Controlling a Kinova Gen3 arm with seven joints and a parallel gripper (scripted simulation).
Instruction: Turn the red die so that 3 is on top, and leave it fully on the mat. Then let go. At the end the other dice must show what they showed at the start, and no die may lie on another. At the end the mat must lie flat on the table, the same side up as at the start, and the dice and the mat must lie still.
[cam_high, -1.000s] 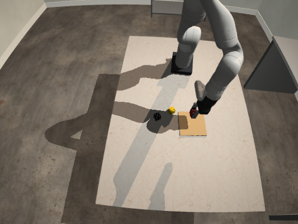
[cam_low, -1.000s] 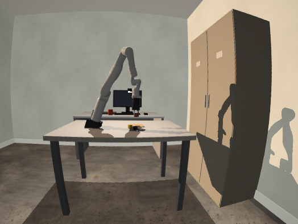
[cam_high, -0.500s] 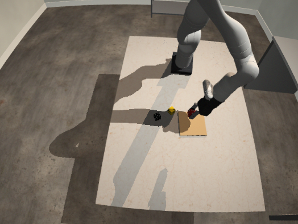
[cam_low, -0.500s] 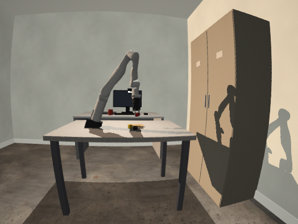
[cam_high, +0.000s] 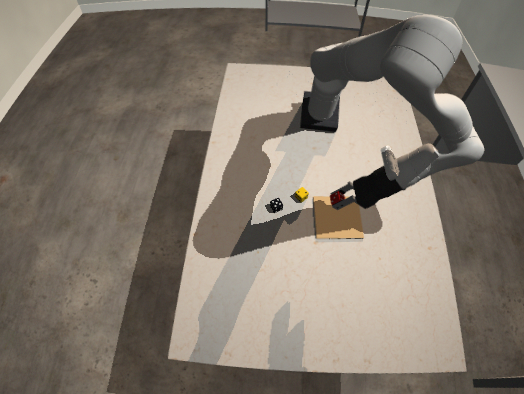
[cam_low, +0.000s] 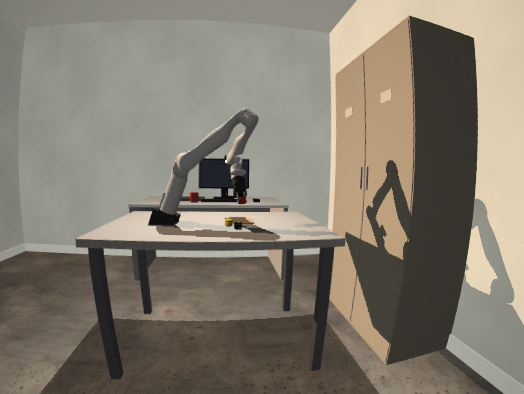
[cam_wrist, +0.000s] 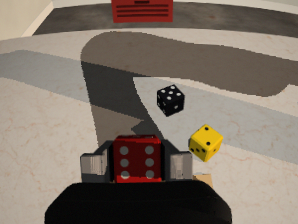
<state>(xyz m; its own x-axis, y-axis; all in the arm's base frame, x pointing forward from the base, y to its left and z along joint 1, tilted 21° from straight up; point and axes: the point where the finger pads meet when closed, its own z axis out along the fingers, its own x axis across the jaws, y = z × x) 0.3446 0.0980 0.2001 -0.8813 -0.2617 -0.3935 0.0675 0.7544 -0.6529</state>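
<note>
The tan mat lies 20 mm behind my hand, 20 mm to the left of it and 120 mm below it. Round my hand: red die (right at my hand); black die (170 mm to the right, 110 mm below); yellow die (50 mm behind, 100 mm to the right, 110 mm below).
</note>
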